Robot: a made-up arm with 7 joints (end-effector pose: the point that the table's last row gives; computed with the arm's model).
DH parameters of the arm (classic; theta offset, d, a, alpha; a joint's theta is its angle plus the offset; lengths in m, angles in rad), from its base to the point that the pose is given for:
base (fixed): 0 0 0.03 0
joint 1: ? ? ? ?
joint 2: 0 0.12 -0.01 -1.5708
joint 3: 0 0.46 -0.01 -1.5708
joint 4: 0 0.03 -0.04 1.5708
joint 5: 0 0.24 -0.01 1.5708
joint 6: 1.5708 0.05 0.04 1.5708
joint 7: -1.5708 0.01 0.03 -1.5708
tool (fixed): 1.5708 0.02 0 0
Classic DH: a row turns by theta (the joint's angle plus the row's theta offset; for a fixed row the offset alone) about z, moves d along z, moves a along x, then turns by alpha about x.
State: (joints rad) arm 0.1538 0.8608 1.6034 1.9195 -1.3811 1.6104 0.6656
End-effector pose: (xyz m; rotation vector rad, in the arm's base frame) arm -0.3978 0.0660 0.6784 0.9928 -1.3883 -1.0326
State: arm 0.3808 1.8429 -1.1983 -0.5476 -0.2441 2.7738 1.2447
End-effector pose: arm -0.4434 -0.1394 0.2311 -1.9720 1.5827 -0.7213
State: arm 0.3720 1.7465 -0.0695 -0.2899 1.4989 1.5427 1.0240
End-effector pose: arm -0.5183 -0.4004 0.2575 0.7639 -0.3275 0.4636
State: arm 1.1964 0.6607 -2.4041 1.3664 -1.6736 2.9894 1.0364
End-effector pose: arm 0.1303 -0.4558 0.8883 0.4375 -0.2489 -2.9962
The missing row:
joint 1: 0 0.47 0.02 1.5708
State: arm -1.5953 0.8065 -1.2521 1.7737 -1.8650 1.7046 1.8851
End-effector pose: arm -0.2793 0.2239 0.9506 -0.7826 -0.0451 0.4939
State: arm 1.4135 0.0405 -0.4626 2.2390 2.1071 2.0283 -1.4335
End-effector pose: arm 0.2377 0.1400 0.7890 -1.1885 0.1925 -2.6425
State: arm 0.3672 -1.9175 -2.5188 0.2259 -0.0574 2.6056 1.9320
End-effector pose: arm 0.6497 0.1868 0.2327 -0.8518 -0.7303 -1.7955
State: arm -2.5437 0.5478 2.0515 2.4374 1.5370 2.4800 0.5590
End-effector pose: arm 0.1756 0.0995 0.7259 -0.6692 -0.7438 1.2653
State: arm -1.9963 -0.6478 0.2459 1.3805 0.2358 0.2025 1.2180
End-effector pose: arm -0.2815 -0.4976 0.7473 0.1617 -1.9930 -0.0526
